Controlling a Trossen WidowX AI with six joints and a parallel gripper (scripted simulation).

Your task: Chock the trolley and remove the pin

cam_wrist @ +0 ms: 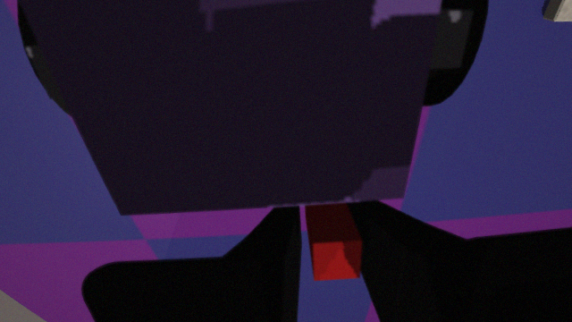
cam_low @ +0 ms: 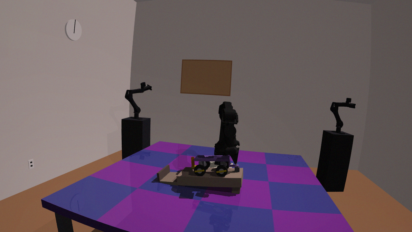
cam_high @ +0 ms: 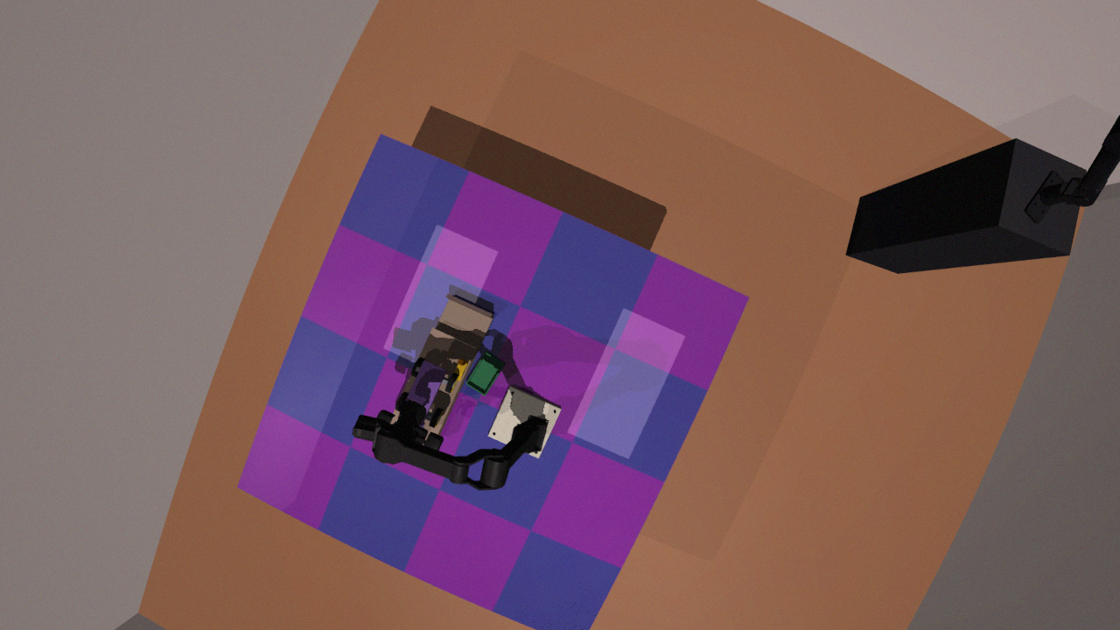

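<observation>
Now: gripper tip 13 cm past the green tray, 20 cm to the left of it and 14 cm above it. The rest, counted from my gripper tip: trolley: 12 cm to the right, 2 cm below; then tan ramp: 12 cm to the right, 9 cm below; then red-headed stop pin: right at my gripper tip.
</observation>
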